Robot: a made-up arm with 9 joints.
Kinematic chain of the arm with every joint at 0, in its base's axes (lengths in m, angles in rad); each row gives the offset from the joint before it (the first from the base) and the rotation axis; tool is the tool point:
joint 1: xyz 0 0 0.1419 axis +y
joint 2: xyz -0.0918 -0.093 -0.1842 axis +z
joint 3: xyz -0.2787 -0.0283 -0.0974 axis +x
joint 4: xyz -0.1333 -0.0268 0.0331 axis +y
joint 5: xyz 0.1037 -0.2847 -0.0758 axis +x
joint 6: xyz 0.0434 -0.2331 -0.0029 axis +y
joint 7: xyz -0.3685 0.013 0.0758 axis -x
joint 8: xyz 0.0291 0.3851 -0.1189 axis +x
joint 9: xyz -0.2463 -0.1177 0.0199 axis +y
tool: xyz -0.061 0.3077 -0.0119
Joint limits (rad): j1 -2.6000..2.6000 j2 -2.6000..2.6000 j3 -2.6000..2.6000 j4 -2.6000..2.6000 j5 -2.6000..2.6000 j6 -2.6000..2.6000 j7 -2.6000..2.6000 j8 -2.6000..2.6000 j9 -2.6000..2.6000
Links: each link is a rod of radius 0.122 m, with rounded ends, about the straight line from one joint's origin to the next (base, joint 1, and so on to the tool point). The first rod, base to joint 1, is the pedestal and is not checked.
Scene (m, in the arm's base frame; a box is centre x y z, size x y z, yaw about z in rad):
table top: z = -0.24
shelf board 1: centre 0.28 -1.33 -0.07 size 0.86 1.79 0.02 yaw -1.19
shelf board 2: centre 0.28 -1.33 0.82 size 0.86 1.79 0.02 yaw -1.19
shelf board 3: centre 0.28 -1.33 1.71 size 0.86 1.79 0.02 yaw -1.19
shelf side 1: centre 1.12 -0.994 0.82 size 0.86 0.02 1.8 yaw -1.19
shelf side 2: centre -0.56 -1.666 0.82 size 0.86 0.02 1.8 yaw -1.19
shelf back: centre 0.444 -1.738 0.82 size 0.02 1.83 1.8 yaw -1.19
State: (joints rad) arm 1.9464 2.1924 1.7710 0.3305 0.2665 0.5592 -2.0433 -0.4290 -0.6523
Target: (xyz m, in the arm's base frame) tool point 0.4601 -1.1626 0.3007
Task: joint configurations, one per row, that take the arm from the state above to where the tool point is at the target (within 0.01 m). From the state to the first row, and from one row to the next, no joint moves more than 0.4 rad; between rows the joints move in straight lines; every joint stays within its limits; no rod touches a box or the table.
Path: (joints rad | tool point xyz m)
1: 2.0498 2.2739 1.8084 -0.0656 0.4566 0.5637 -1.9300 -0.5261 -0.5693 | -1.4154 -0.1569 0.2175
2: 2.1532 2.3554 1.8457 -0.4617 0.6467 0.5682 -1.8167 -0.6233 -0.4864 | -1.4307 -0.3919 0.3703
3: 2.2567 2.4370 1.8831 -0.8579 0.8367 0.5727 -1.7034 -0.7204 -0.4034 | -1.3508 -0.6001 0.5548
4: 2.3601 2.5185 1.9204 -1.2540 1.0268 0.5772 -1.5900 -0.8175 -0.3205 | -1.1894 -0.7514 0.7401
5: 2.4635 2.6000 1.9578 -1.6501 1.2169 0.5817 -1.4767 -0.9146 -0.2375 | -0.9774 -0.8269 0.9045
6: 2.3729 2.6000 1.9835 -1.6176 1.2149 0.2490 -1.5473 -0.8858 -0.3304 | -0.7967 -0.9610 0.7981
7: 2.2823 2.6000 2.0091 -1.5850 1.2128 -0.0838 -1.6178 -0.8569 -0.4234 | -0.5809 -1.0284 0.6738
8: 2.1917 2.6000 2.0348 -1.5525 1.2108 -0.4165 -1.6884 -0.8280 -0.5163 | -0.3484 -1.0152 0.5485
9: 2.1011 2.6000 2.0604 -1.5200 1.2088 -0.7493 -1.7589 -0.7991 -0.6093 | -0.1236 -0.9167 0.4379
10: 2.0105 2.6000 2.0861 -1.4875 1.2068 -1.0821 -1.8294 -0.7702 -0.7022 | 0.0663 -0.7390 0.3536
11: 1.9199 2.6000 2.1118 -1.4550 1.2047 -1.4148 -1.9000 -0.7414 -0.7952 | 0.1943 -0.4987 0.3007
12: 2.1090 2.4449 2.2745 -1.1332 1.2004 -1.1643 -2.1333 -0.5660 -0.7214 | 0.2729 -0.7841 0.3227
13: 2.2981 2.2898 2.4373 -0.8114 1.1961 -0.9138 -2.3667 -0.3907 -0.6476 | 0.3540 -1.0129 0.3207
14: 2.4872 2.1347 2.6000 -0.4896 1.1918 -0.6633 -2.6000 -0.2154 -0.5738 | 0.4601 -1.1626 0.3007

